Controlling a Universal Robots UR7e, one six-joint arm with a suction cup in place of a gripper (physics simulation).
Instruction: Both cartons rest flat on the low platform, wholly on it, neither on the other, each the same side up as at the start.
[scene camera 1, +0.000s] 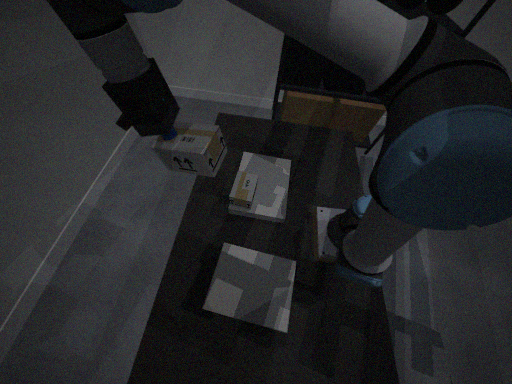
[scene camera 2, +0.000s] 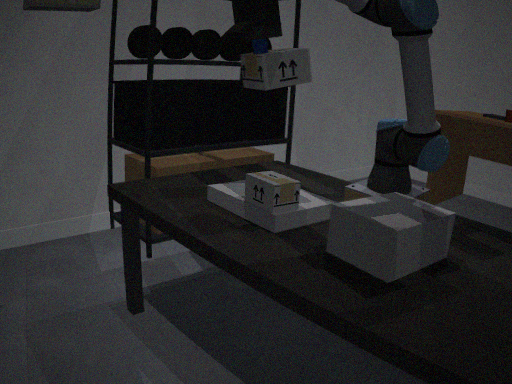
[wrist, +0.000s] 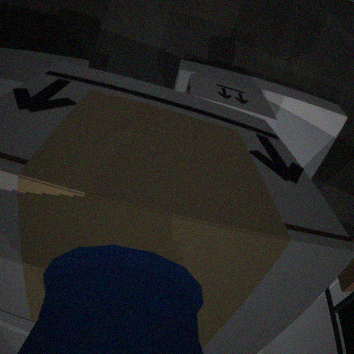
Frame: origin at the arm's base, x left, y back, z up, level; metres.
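Seen in the pictures: hand, its tool point: (scene camera 1: 172, 139) (scene camera 2: 261, 58) (wrist: 126, 258); arm's base, origin of its link: (scene camera 2: 389, 187).
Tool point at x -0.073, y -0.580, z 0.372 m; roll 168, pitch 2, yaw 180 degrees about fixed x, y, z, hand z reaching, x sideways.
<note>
Offsets run from my tool point to a thing's top centre. Level surfaces: height alone.
My suction gripper (scene camera 1: 170, 135) (scene camera 2: 260, 46) (wrist: 120, 295) has its blue cup on the top of the larger carton {dz +0.033, dx +0.008, dy +0.042 m} (scene camera 1: 192, 150) (scene camera 2: 290, 68) (wrist: 150, 165) and holds it in the air, upright, arrows pointing up. In scene camera 1 it shows to the left of the low platform {dz -0.391, dx -0.155, dy +0.246 m} (scene camera 1: 265, 172) (scene camera 2: 275, 221) (wrist: 315, 122). The smaller carton {dz -0.315, dx -0.085, dy +0.167 m} (scene camera 1: 244, 190) (scene camera 2: 272, 190) (wrist: 230, 95) sits flat on the low platform near one edge, its arrows pointing up. The two cartons are apart. The held carton hides part of the platform in the wrist view.
A taller white block {dz -0.319, dx +0.270, dy +0.212 m} (scene camera 1: 250, 287) (scene camera 2: 385, 240) stands on the dark table {dz -0.439 m} (scene camera 1: 200, 350) (scene camera 2: 200, 225), apart from the platform. The arm's base plate (scene camera 1: 324, 235) is at the table's side. A dark rack (scene camera 2: 150, 110) with round black items stands behind the table, with wooden boxes (scene camera 1: 325, 112) (scene camera 2: 200, 159) low down.
</note>
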